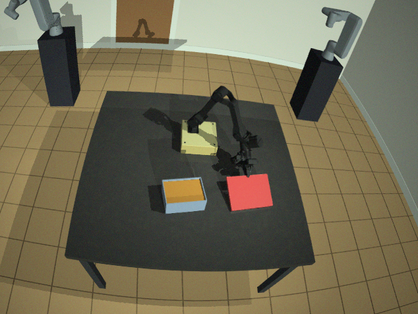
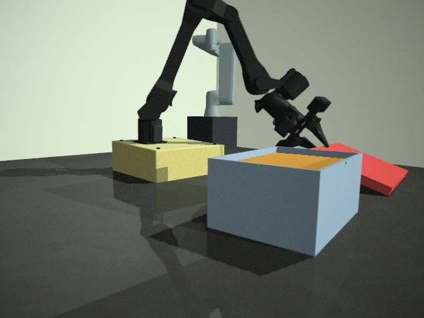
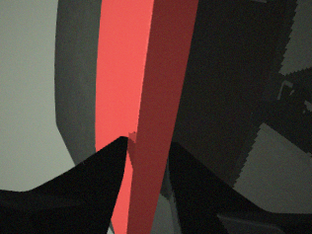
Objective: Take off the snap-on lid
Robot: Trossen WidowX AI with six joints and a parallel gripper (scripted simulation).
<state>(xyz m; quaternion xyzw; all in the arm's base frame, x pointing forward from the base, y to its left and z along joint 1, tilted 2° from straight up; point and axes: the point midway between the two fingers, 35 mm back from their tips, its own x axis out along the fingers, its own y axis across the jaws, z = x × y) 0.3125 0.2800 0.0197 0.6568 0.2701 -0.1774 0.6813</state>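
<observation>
Right now my gripper tip is 80 mm short of the lid, 10 mm to the right of it and 20 mm above it. Also, from my gripper tip: storage box (120 mm ahead, 350 mm to the right, 20 mm below).
</observation>
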